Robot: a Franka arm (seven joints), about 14 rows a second.
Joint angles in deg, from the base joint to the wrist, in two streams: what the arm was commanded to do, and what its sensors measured. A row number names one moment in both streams.
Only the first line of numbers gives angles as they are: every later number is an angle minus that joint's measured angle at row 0.
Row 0, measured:
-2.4 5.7 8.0 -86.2 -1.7 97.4 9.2
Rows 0 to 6, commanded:
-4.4 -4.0 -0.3 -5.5 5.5 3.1 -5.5
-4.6 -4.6 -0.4 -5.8 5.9 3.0 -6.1
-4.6 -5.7 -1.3 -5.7 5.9 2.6 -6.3
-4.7 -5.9 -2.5 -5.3 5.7 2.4 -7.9
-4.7 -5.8 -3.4 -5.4 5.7 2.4 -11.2
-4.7 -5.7 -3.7 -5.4 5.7 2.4 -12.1
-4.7 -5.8 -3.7 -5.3 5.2 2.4 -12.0
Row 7, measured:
-4.8 -4.2 -3.0 -3.2 4.3 1.6 -9.3
